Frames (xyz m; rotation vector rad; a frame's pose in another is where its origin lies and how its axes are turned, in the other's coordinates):
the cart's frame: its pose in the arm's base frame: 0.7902 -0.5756 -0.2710 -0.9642 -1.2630 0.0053
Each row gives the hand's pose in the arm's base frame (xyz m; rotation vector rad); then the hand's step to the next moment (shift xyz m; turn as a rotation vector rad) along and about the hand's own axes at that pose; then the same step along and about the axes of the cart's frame.
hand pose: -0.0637 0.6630 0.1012 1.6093 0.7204 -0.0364
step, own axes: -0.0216 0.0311 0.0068 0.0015 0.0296 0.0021
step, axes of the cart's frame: 0.0205 -0.0311 -0.0095 0.0251 -0.0083 -0.0136
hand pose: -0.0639 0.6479 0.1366 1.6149 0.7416 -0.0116
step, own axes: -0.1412 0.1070 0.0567 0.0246 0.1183 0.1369
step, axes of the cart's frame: 0.0423 -0.1767 -0.0400 0.0442 -0.0467 -0.1709
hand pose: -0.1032 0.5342 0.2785 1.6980 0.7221 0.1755
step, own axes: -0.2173 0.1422 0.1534 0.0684 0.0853 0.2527
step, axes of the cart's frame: -0.0271 -0.2744 -0.1221 -0.0200 -0.0072 -0.2745
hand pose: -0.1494 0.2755 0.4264 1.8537 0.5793 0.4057
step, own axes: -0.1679 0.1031 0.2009 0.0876 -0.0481 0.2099
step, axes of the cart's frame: -0.1199 -0.1970 -0.1613 -0.0792 0.0951 -0.1968
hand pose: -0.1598 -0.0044 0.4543 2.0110 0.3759 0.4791
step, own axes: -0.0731 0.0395 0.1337 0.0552 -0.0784 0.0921
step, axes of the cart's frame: -0.1024 -0.0732 -0.0946 -0.0520 0.0975 -0.0739
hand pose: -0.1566 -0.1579 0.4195 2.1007 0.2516 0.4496
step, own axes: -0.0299 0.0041 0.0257 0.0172 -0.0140 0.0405
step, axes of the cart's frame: -0.0344 -0.0188 -0.0060 -0.0193 0.0218 -0.0358
